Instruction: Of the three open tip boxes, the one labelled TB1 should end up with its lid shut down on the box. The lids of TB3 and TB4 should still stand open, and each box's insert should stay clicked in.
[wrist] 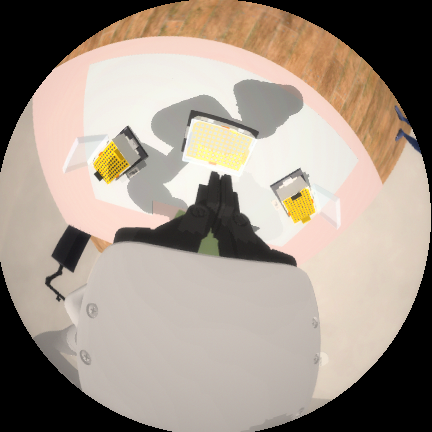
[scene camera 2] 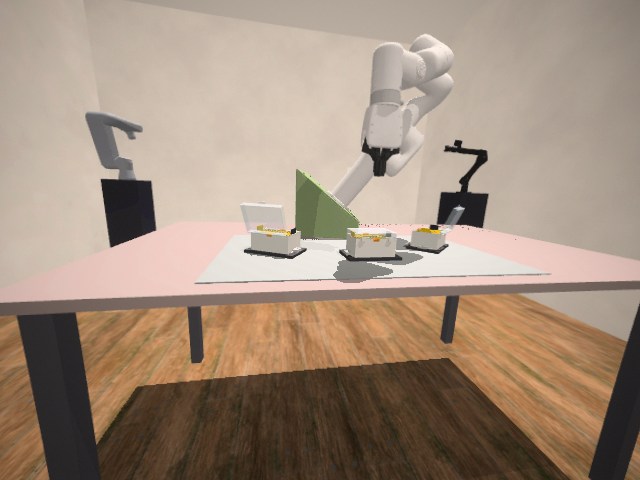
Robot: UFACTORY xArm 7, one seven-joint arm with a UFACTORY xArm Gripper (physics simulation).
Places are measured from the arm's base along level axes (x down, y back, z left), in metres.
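Pixels of known places: gripper, between the fingertips: [wrist: 215, 186] [scene camera 2: 379, 176]; arm's base, origin of its link: [scene camera 2: 337, 201].
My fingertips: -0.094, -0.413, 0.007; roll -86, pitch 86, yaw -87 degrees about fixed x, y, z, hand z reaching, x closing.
Observation:
Ahead of a thing's pixels: the offset from my fingertips to its middle, as dx, dy, dz. "pt": to the spot under its first point. Level surfaces: height alone.
The middle box {+0.191, +0.027, -0.004} [scene camera 2: 371, 248] [wrist: 220, 143] has its clear lid down over the yellow insert; the lid looks flat on the box. The left box in the scene view [scene camera 2: 275, 242] has its clear lid {pt +0.118, +0.008, -0.307} [scene camera 2: 264, 217] standing open; it is at the right in the wrist view [wrist: 296, 195]. The right box in the scene view [scene camera 2: 428, 239] has its clear lid [scene camera 2: 455, 219] tilted open; it is at the left in the wrist view [wrist: 119, 155]. Yellow inserts sit in both. The TB labels are too small to read. My gripper [scene camera 2: 379, 174] [wrist: 215, 186] is shut and empty, well above the boxes.
The boxes stand on black bases on a white mat {dx +0.230} [scene camera 2: 237, 271] on the pink table {dx +0.233} [scene camera 2: 155, 268]. A green wedge [scene camera 2: 320, 211] stands behind the boxes, by my arm's base. Two other arms on black stands, a grey one [scene camera 2: 105, 142] and a black one [scene camera 2: 473, 160], are beyond the table.

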